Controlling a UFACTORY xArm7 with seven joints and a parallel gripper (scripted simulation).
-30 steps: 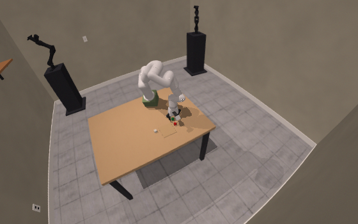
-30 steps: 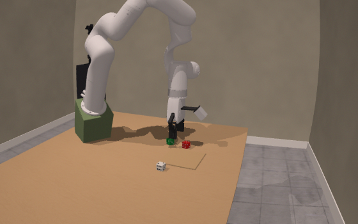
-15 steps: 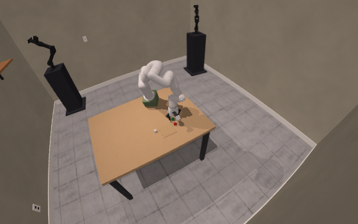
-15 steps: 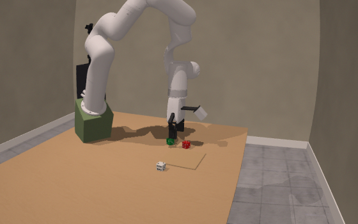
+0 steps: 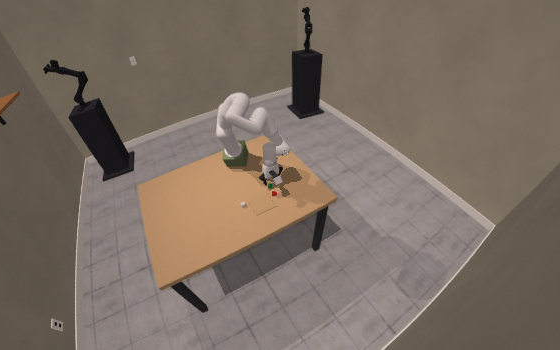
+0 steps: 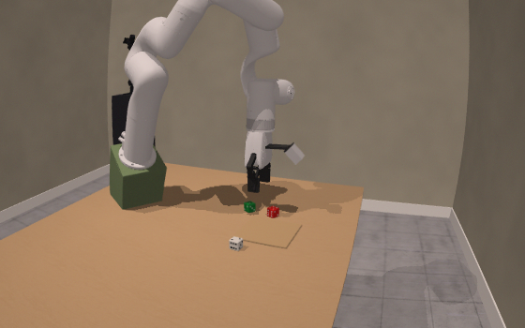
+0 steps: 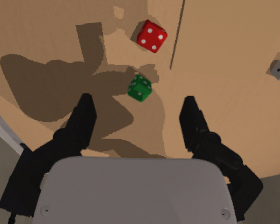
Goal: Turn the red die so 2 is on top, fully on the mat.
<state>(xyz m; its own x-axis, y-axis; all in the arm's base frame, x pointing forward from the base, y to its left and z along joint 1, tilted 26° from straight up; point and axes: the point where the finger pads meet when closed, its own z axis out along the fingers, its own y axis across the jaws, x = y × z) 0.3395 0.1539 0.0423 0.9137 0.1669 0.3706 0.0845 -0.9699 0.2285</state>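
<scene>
Right now my hand is 70 mm above the red die, 50 mm short of it and 10 mm to the left of it. The rest, counted from my hand: tan mat 110 mm to the right, 90 mm below, 80 mm ahead; green die 70 mm below, 30 mm behind; white die 220 mm to the right, 70 mm below, 40 mm ahead.
</scene>
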